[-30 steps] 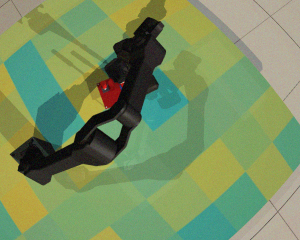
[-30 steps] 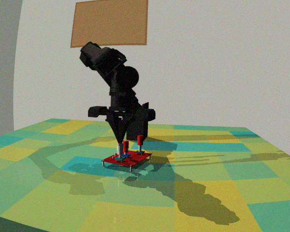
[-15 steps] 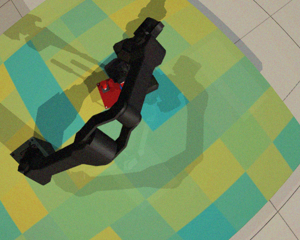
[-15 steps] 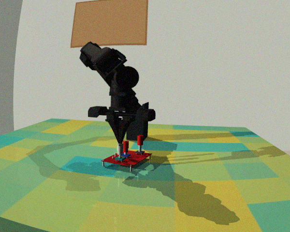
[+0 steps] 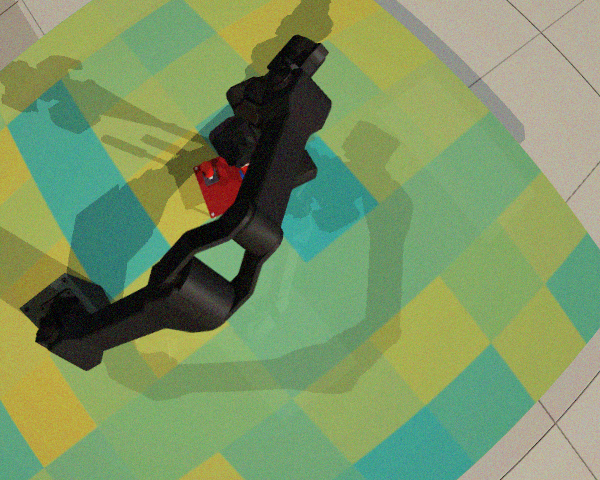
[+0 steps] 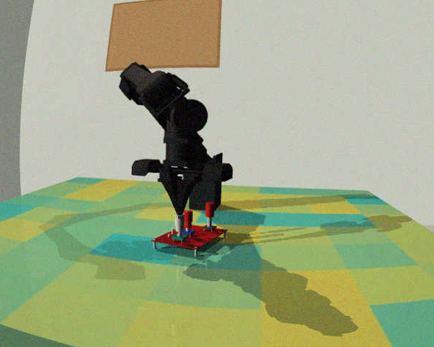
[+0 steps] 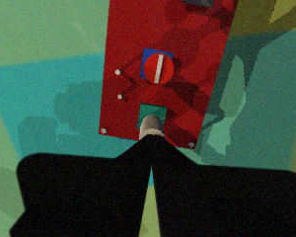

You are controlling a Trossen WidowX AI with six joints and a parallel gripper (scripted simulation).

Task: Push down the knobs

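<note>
My gripper tip is now 10 mm above the grey knob. From my gripper tip the other things lie so: red knob (50 mm behind, 20 mm below).
</note>
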